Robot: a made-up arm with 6 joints.
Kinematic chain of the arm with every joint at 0, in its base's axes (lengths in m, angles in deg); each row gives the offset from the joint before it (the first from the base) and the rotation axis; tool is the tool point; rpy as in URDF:
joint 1: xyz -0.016 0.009 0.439 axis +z
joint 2: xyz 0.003 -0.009 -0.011 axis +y
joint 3: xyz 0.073 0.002 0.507 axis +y
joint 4: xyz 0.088 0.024 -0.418 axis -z
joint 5: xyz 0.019 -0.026 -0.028 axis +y
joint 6: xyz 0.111 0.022 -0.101 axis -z
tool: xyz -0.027 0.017 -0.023 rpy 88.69 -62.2 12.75
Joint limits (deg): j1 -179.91..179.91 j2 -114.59..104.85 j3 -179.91..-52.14 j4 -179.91..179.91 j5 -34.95..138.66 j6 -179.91..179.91
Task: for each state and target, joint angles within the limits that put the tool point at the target. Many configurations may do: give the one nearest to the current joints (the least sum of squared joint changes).
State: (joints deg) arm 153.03 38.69 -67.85 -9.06 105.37 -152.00
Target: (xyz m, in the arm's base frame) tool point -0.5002 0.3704 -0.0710
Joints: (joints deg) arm 146.54 74.15 -84.20 -11.73 89.69 -154.45
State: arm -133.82 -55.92 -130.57 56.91 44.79 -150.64
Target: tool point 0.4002 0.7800 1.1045
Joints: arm -120.13 -75.35 -137.85 56.42 41.39 -150.39
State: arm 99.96 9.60 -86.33 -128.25 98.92 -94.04
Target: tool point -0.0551 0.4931 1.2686
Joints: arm 100.67 -4.64 -101.76 -130.74 98.54 -94.96
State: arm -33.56 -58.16 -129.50 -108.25 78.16 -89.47
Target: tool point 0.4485 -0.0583 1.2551
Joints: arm -4.67 -12.66 -96.18 -108.60 67.34 -89.94
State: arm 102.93 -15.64 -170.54 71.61 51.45 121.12
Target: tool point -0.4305 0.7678 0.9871
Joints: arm 114.83 19.77 -112.08 67.24 66.78 122.21
